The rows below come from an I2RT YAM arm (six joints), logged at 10 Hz.
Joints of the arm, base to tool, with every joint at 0 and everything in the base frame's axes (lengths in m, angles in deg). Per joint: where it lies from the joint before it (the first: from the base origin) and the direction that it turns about. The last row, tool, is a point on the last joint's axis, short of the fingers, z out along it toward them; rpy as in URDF.
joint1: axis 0 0 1 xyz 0 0 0.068
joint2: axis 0 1 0 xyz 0.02 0.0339 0.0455
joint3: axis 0 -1 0 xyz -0.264 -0.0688 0
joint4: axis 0 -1 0 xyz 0.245 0.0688 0.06
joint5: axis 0 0 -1 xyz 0.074 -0.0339 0.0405
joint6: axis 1 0 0 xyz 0.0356 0 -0.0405
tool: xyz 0 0 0 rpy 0 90 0
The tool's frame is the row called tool.
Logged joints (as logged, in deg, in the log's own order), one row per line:
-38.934 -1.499 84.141 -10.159 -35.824 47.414
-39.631 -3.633 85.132 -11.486 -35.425 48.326
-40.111 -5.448 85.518 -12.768 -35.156 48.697
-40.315 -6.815 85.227 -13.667 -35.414 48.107
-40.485 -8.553 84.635 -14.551 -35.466 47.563
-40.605 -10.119 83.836 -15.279 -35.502 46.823
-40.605 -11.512 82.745 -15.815 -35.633 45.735
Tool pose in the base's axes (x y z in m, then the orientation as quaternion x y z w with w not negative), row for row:
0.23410 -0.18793 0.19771 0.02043 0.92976 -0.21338 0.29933
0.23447 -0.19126 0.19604 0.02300 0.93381 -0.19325 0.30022
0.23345 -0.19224 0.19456 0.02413 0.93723 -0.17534 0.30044
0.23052 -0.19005 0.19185 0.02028 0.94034 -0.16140 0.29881
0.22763 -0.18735 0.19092 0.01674 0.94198 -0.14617 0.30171
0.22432 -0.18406 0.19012 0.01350 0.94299 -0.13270 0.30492
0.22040 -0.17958 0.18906 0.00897 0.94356 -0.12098 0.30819
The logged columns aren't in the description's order. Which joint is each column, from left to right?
Columns, left to right: joint1, joint5, joint2, joint4, joint6, joint3.
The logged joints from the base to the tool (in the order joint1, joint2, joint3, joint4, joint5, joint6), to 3 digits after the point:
-38.934 84.141 47.414 -10.159 -1.499 -35.824
-39.631 85.132 48.326 -11.486 -3.633 -35.425
-40.111 85.518 48.697 -12.768 -5.448 -35.156
-40.315 85.227 48.107 -13.667 -6.815 -35.414
-40.485 84.635 47.563 -14.551 -8.553 -35.466
-40.605 83.836 46.823 -15.279 -10.119 -35.502
-40.605 82.745 45.735 -15.815 -11.512 -35.633

